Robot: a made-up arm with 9 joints. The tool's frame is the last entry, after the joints.
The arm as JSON. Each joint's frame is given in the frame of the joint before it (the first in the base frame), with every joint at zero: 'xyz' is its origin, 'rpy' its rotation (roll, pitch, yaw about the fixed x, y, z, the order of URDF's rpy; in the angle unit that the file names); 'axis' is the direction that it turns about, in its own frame. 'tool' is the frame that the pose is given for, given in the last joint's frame.
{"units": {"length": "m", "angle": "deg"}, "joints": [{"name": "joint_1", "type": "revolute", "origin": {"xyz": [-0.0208, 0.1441, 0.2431], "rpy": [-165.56, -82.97, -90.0]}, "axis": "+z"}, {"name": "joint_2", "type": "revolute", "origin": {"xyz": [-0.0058, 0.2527, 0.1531], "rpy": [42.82, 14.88, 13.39]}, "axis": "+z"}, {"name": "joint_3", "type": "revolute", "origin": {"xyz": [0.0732, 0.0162, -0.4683], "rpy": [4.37, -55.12, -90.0]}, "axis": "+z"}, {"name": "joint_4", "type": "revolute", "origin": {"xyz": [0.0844, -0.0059, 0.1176], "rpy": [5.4, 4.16, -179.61]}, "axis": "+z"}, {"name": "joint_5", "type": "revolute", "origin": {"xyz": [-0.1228, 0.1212, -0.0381], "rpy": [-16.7, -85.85, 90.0]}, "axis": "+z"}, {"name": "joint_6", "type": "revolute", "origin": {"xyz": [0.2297, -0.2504, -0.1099], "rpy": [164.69, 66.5, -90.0]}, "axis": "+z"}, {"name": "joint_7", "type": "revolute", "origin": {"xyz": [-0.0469, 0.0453, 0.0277], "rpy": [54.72, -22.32, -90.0]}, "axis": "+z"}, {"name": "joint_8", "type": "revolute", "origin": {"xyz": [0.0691, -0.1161, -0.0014], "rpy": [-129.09, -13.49, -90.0]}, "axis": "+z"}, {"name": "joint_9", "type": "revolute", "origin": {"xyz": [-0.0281, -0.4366, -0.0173], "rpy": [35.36, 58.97, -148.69]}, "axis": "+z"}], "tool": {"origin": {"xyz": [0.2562, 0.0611, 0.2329], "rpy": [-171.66, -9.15, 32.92]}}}
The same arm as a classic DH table. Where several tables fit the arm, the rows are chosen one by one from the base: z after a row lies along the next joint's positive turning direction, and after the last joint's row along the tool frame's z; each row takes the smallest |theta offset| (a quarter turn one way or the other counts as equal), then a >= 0, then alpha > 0; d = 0 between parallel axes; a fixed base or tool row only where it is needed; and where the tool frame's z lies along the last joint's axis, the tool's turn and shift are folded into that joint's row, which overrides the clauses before.
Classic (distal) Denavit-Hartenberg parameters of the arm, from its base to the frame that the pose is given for. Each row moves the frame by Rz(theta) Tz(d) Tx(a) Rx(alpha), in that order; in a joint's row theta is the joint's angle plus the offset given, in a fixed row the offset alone. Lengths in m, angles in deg.
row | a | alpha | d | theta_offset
base (fixed) | 0.0161 | 96.81 | 0.2258 | 14.55
joint_1 | -0.1170 | -44.85 | 0.2326 | -59.36
joint_2 | -0.0744 | 55.23 | -0.7925 | -16.03
joint_3 | -0.0630 | 6.81 | 0.6019 | -55.13
joint_4 | -0.1525 | 86.02 | -0.5087 | -54.45
joint_5 | -0.1485 | 112.62 | -0.3181 | -72.19
joint_6 | 0.0316 | -57.70 | -0.3395 | -8.50
joint_7 | -0.1012 | 127.82 | 0.1356 | -74.03
joint_8 | 0.4361 | 65.14 | 0.1124 | 64.51
joint_9 | 0.2329 | -167.64 | 0.7552 | -85.22
tool (fixed) | 0.0000 | 0.00 | 0.5746 | -48.00

